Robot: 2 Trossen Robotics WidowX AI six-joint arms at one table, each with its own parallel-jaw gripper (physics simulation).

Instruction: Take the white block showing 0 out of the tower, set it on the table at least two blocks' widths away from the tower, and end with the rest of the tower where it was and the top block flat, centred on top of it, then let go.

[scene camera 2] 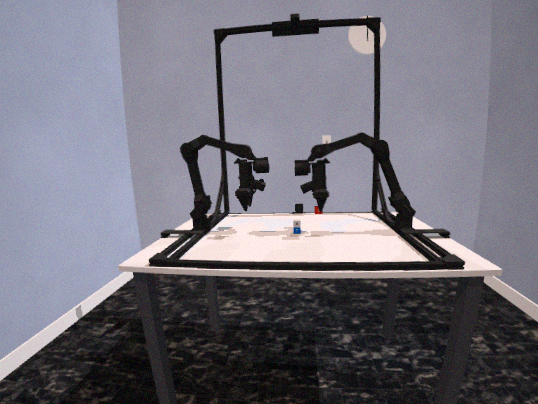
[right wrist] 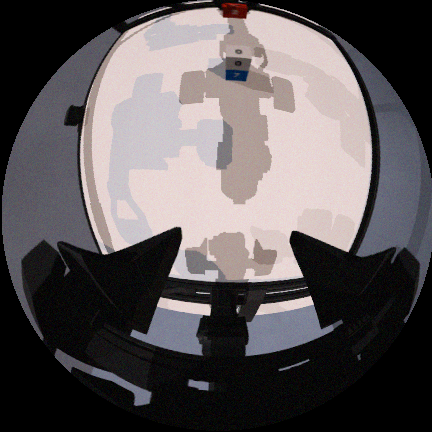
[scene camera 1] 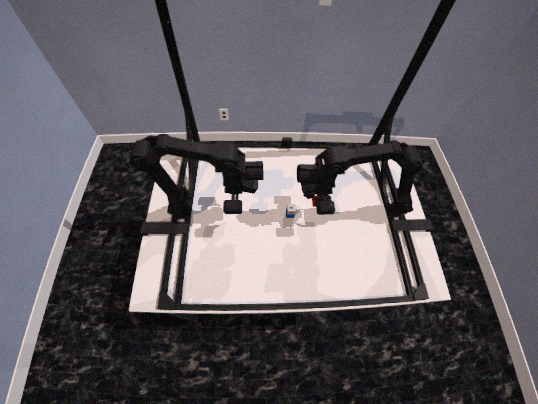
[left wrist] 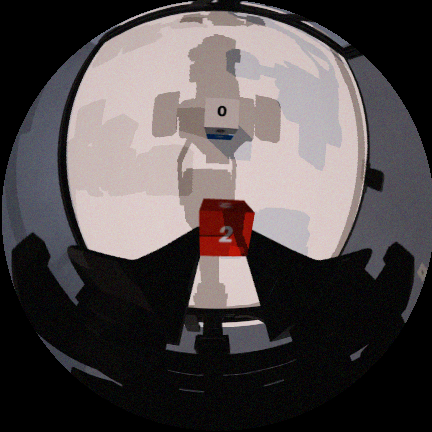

Labels:
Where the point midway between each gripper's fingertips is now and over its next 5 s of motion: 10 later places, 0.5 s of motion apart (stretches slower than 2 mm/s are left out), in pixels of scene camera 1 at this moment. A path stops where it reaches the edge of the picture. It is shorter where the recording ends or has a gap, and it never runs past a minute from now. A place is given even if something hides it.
My left gripper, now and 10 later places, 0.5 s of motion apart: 318,201; 320,201; 347,200; 348,200; 321,202; 296,205; 295,204; 293,207; 293,207; 293,208; 292,209
My right gripper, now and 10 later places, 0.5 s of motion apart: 235,200; 262,204; 286,206; 292,204; 291,208; 291,207; 292,203; 292,203; 275,202; 254,203; 253,210

